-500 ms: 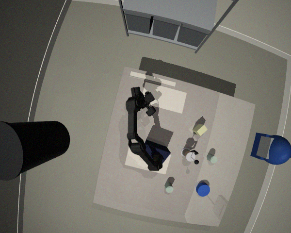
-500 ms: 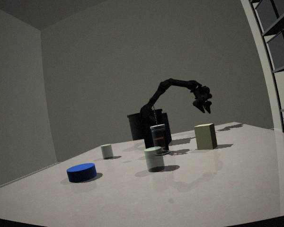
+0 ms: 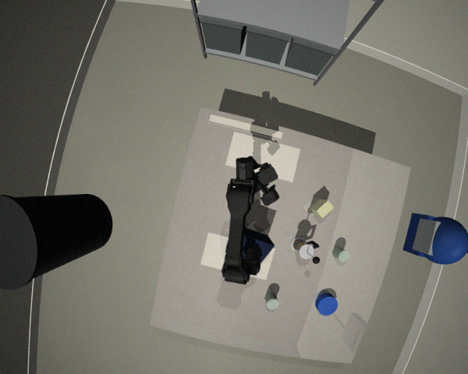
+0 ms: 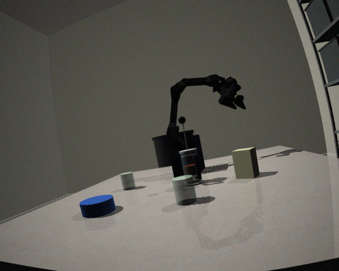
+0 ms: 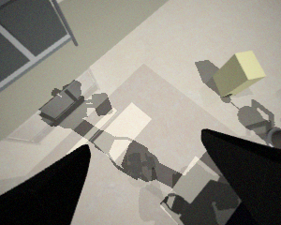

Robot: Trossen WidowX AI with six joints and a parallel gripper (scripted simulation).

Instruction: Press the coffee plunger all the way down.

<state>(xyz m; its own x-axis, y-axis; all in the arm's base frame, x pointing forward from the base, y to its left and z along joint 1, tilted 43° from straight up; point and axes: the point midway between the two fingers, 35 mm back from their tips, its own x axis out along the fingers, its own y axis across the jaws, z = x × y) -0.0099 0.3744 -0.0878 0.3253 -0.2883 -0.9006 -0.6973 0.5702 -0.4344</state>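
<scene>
The coffee press lies 290 mm ahead of my gripper tip, 310 mm to the right of it and 160 mm below it.
</scene>
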